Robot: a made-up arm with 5 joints.
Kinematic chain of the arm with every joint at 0, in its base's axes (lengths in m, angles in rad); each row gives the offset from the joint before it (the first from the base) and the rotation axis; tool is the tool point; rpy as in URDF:
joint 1: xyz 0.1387 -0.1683 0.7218 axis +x
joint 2: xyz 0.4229 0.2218 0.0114 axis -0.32 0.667 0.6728
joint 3: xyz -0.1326 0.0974 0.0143 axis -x
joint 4: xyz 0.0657 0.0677 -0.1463 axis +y
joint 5: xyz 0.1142 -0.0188 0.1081 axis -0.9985 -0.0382 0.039
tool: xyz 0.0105 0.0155 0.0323 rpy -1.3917 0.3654 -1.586
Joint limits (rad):
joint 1: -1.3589..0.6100
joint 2: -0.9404..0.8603
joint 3: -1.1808..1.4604
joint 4: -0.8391..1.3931
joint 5: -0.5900..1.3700
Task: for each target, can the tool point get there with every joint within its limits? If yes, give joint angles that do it. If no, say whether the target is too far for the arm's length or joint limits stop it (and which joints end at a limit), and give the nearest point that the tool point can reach.
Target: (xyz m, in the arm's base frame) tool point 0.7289 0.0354 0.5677
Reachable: yes | joints -0.6743 -0.7189 0.6669 0.5167 -0.1124
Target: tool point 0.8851 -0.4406 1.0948
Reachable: no: joint limits stop it (at a limit: joint 1, joint 2, joint 3) | nearest point 0.7172 -0.0167 1.0510 | short by 0.458 m
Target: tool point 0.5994 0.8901 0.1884
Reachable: no: too far | nearest point 0.5810 0.3540 0.4586 | short by 0.601 m
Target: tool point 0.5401 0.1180 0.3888
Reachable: yes | joints -0.5459 0.5247 -0.1718 0.6208 1.1613
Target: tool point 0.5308 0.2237 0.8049
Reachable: yes | joints 0.0740 0.0102 0.0072 -0.5537 0.4792
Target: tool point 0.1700 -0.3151 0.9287
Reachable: no: joint limits stop it (at a limit: joint 1, joint 2, joint 3, joint 4) | nearest point 0.3997 0.0533 0.9047 | short by 0.435 m
